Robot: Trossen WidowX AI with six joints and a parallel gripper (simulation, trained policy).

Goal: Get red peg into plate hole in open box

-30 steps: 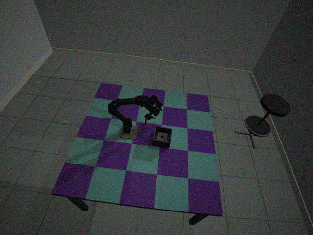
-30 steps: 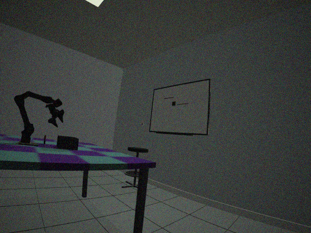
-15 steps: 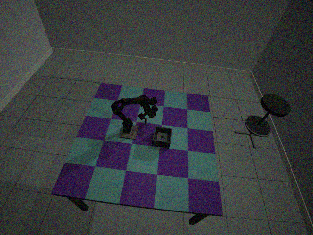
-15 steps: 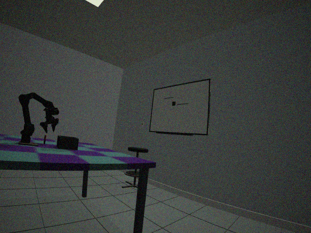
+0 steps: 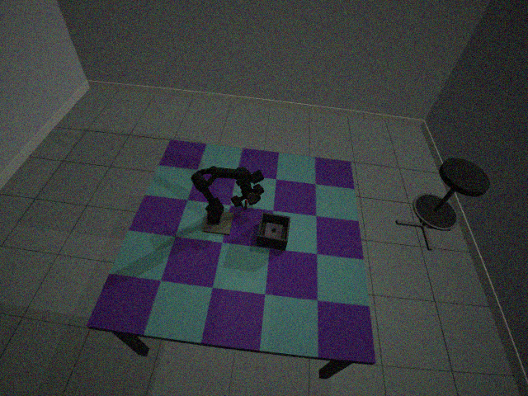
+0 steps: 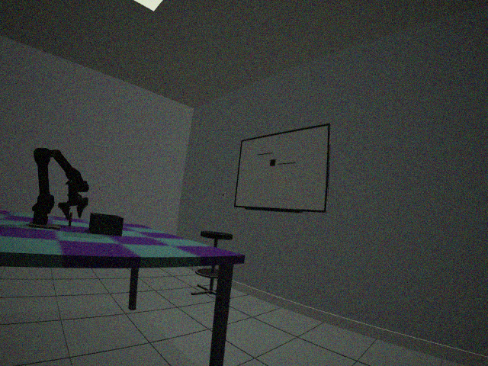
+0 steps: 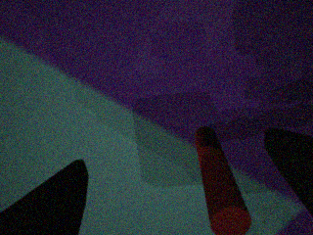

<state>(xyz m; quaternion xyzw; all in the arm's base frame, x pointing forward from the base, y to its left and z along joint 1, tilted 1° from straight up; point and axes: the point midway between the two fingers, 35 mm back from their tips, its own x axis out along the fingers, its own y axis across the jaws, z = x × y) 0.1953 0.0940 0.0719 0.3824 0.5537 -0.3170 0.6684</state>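
Now: the red peg 2 cm behind my gripper tip. Round my gripper tip: dark box: 19 cm to the right, 13 cm ahead, 2 cm below; grey plate: 19 cm to the right, 13 cm ahead.
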